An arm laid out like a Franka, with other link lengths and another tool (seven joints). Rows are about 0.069 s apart.
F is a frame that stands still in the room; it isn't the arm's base.
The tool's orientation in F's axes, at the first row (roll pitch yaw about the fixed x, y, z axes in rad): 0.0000, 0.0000, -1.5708
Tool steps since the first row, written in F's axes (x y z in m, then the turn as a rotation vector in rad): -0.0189, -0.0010, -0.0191, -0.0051, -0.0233, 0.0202; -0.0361, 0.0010, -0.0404, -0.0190, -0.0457, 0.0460; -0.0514, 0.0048, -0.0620, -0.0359, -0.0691, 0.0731; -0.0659, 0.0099, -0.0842, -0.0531, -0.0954, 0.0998; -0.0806, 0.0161, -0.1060, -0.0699, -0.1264, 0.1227; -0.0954, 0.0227, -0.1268, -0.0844, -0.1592, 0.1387
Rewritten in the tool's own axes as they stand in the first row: 0.0010, -0.0189, -0.0191, 0.0233, -0.0051, 0.0202; -0.0010, -0.0361, -0.0404, 0.0457, -0.0190, 0.0460; -0.0048, -0.0514, -0.0620, 0.0691, -0.0359, 0.0731; -0.0099, -0.0659, -0.0842, 0.0954, -0.0531, 0.0998; -0.0161, -0.0806, -0.1060, 0.1264, -0.0699, 0.1227; -0.0227, -0.0954, -0.1268, 0.1592, -0.0844, 0.1387
